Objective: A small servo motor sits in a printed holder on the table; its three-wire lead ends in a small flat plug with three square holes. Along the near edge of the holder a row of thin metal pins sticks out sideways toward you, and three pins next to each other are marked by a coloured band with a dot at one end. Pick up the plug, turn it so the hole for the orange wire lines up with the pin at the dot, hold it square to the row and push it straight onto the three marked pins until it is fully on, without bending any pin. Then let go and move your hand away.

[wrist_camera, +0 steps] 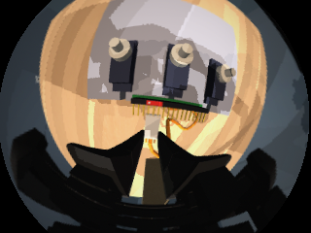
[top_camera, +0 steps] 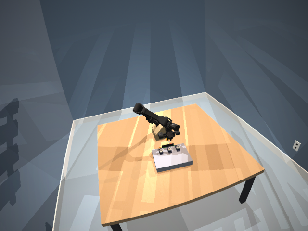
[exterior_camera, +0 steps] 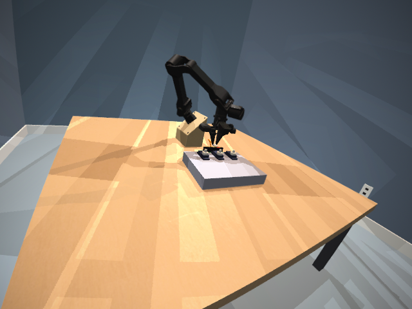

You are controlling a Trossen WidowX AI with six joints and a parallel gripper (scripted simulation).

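The red band is 4 cm ahead of my gripper tip. From my gripper tip the other things lie so: dark pin strip (4 cm ahead, 2 cm to the right, 1 cm below); grey printed holder (20 cm ahead, 2 cm to the right, 5 cm below).
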